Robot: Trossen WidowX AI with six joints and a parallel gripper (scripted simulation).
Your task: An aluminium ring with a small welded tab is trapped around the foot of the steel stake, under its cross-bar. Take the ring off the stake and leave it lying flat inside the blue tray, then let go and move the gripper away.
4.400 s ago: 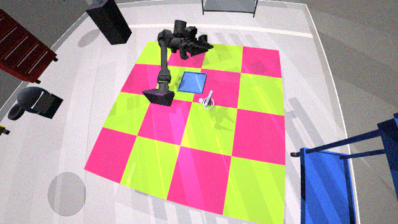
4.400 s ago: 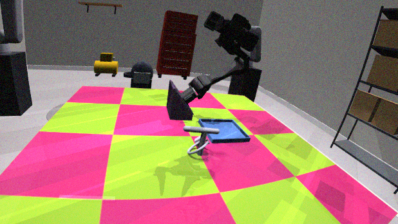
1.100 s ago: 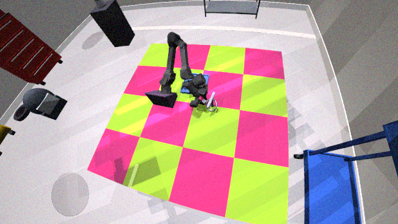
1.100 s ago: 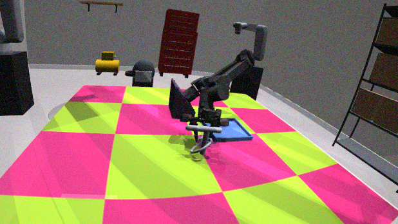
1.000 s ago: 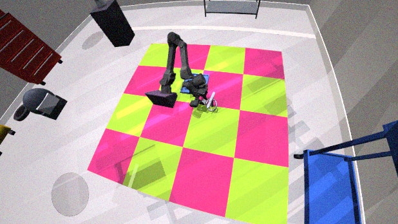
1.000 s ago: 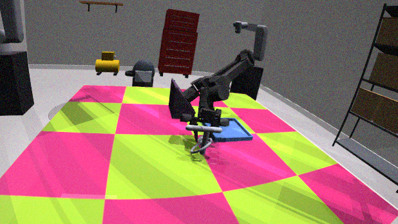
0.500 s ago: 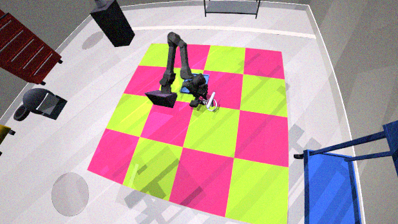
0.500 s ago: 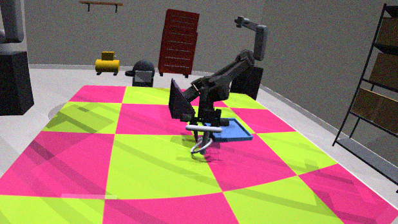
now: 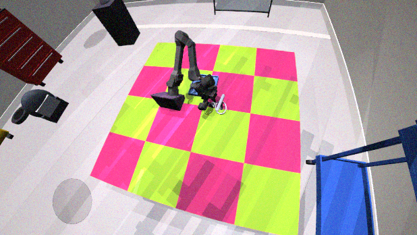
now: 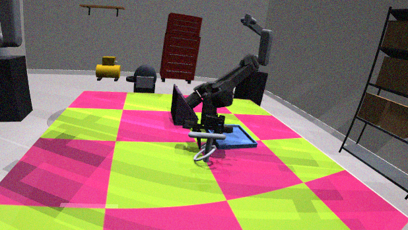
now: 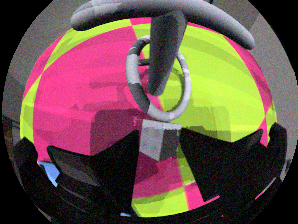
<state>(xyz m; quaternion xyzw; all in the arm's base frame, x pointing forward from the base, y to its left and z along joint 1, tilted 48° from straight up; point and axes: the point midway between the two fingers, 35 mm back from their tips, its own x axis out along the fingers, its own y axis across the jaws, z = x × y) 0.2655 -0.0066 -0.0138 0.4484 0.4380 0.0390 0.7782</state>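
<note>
Now: the aluminium ring 4 cm ahead of my gripper tip, 2 cm to the right of it and 2 cm above it. Also, from my gripper tip: blue tray: 9 cm behind, 17 cm to the left.
</note>
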